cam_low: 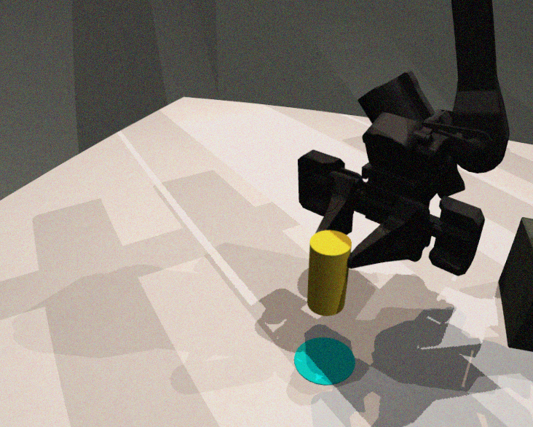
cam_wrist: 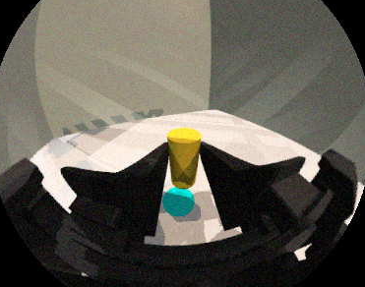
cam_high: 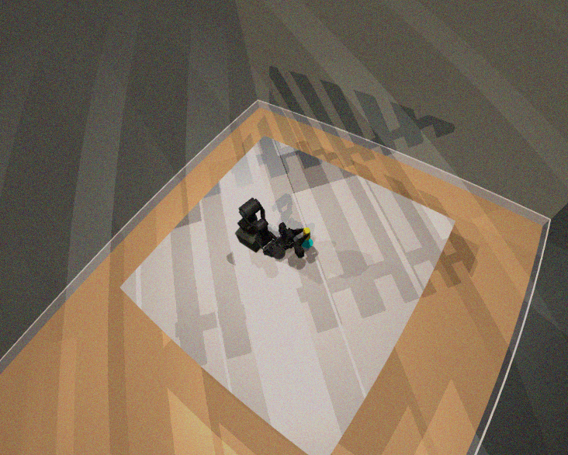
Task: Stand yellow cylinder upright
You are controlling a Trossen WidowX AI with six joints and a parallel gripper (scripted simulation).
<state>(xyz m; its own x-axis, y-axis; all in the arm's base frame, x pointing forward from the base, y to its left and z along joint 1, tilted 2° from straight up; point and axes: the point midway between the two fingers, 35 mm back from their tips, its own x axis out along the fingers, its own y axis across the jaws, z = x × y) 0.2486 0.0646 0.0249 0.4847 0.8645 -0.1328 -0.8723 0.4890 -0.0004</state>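
The cyan circle is 13 cm below my gripper tip and 1 cm behind it. Also, from my gripper tip: yellow tall cylinder (2 cm below).
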